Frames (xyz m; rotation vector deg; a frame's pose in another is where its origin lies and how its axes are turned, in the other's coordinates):
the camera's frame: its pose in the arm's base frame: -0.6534 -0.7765 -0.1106 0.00 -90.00 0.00
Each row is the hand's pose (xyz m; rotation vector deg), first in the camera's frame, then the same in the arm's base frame.
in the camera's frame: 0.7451 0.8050 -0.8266 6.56 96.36 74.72
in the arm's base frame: 0.1732 0.0285 0.6345 -41.98 17.75 50.06
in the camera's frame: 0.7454 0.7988 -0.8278 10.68 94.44 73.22
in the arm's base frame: 0.1744 0.0223 0.6348 -38.72 15.56 51.94
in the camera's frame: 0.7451 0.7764 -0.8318 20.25 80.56 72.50
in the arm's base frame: 0.1784 -0.0001 0.6345 -33.44 2.38 59.36
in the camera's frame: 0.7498 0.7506 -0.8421 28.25 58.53 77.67
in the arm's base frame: 0.1887 -0.0259 0.6392 -33.22 -16.50 71.21
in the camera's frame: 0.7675 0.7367 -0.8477 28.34 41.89 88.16
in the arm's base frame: 0.1943 -0.0398 0.6569 -41.62 -28.49 81.05
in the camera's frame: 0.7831 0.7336 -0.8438 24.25 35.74 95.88
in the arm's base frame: 0.1904 -0.0429 0.6725 -50.39 -31.46 84.50
